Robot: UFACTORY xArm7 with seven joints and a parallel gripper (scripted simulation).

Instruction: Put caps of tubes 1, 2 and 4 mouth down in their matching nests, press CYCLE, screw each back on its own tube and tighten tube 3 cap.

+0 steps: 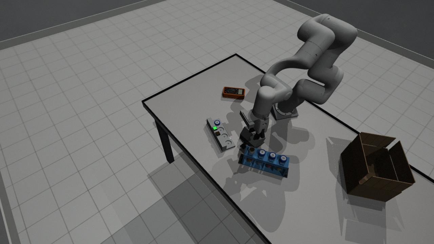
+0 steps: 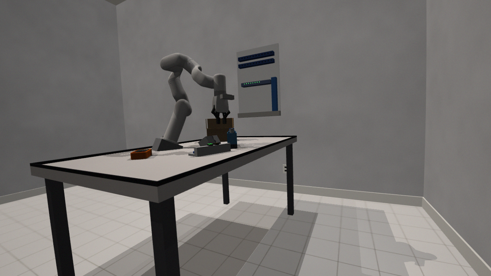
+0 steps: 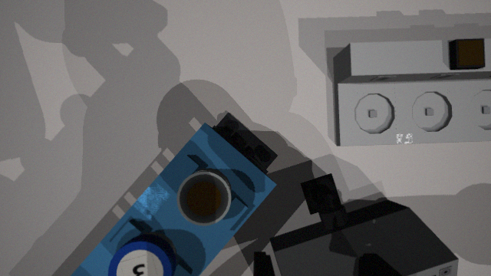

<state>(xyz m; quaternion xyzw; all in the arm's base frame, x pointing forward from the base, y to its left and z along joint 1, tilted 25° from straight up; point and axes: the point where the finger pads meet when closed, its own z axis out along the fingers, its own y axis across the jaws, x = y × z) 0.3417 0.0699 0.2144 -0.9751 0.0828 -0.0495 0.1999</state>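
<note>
My hand is 260 mm to the left of the cap 4, 160 mm above it and 70 mm short of it. From my hand the other things lie so: cap 3: 90 mm to the left, 60 mm below, 10 mm ahead; blue key: 110 mm below, 80 mm behind, 40 mm to the right; cap 2: 120 mm to the left, 60 mm below, 30 mm behind.
</note>
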